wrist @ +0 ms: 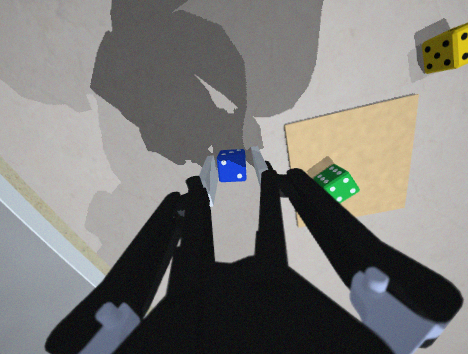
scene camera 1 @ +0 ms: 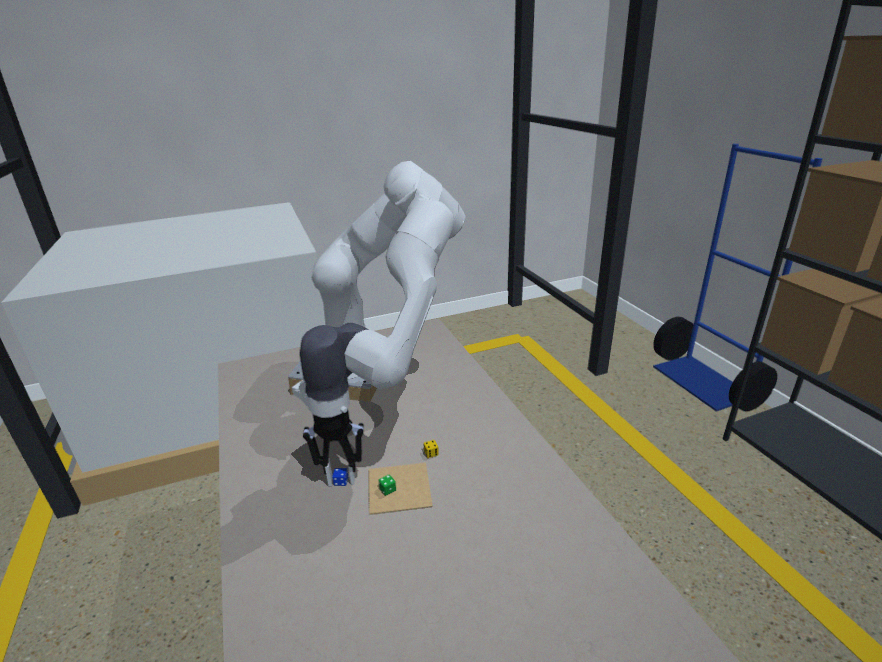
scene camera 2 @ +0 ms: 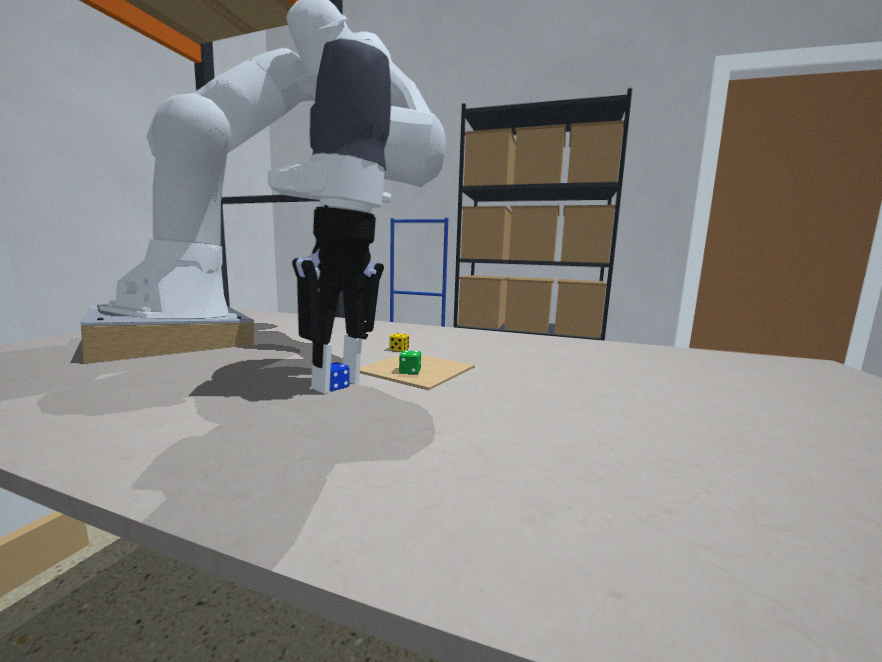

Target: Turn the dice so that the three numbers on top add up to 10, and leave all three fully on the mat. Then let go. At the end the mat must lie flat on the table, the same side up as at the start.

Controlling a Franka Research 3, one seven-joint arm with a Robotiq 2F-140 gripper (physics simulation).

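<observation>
The blue die [scene camera 1: 339, 476] [scene camera 2: 339, 376] [wrist: 232, 171] sits on the table off the mat, with two dots on top. My gripper [scene camera 1: 341, 481] [scene camera 2: 337, 386] [wrist: 234, 161] is partly open and low, its fingertips on either side of the blue die, not clamped on it. The green die [scene camera 1: 386, 484] [scene camera 2: 409, 362] [wrist: 341, 184] sits on the tan mat [scene camera 1: 413, 497] [scene camera 2: 453, 366] [wrist: 380, 140], four dots on top. The mat lies flat. The yellow die [scene camera 1: 431, 448] [scene camera 2: 398, 342] [wrist: 439, 54] sits on the table beyond the mat; its top is cut off in the wrist view.
The table [scene camera 1: 455, 584] [scene camera 2: 569, 484] carries the arm on a wooden base [scene camera 2: 163, 342]. A large pale box [scene camera 1: 163, 342] stands along the table's left side in scene camera 1. A shelf rack [scene camera 2: 545, 190] and a blue trolley [scene camera 2: 418, 292] stand away from the table.
</observation>
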